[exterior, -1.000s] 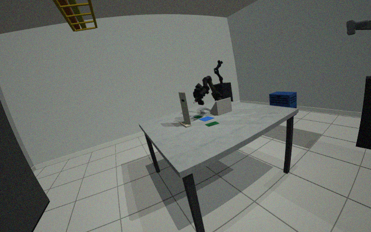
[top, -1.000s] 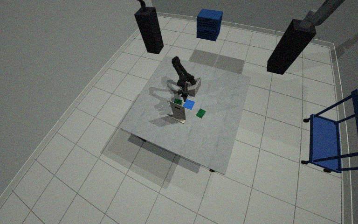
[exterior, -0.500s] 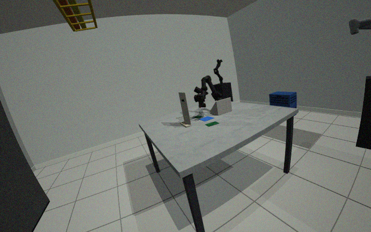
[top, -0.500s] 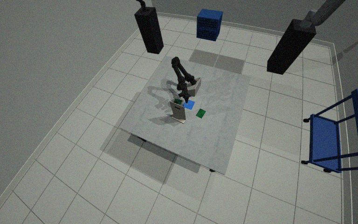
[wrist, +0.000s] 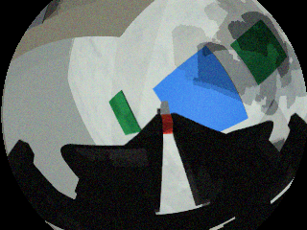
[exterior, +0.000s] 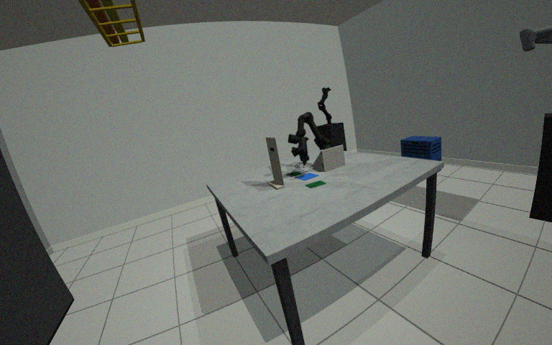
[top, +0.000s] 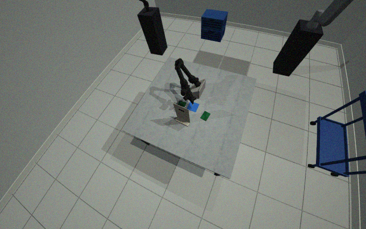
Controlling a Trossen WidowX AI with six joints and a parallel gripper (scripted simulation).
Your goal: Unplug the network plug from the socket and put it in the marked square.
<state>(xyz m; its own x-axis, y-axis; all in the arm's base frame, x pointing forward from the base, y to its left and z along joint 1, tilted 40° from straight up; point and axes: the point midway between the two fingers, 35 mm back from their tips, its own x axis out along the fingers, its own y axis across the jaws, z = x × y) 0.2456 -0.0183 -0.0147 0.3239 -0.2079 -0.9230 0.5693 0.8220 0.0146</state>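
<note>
Right now my gripper tip is 80 mm above the blue square and 10 mm past it. From my gripper tip the other things lie so: red plug: right at my gripper tip; then upright beige panel: 200 mm ahead, 60 mm above, 50 mm to the right.
</note>
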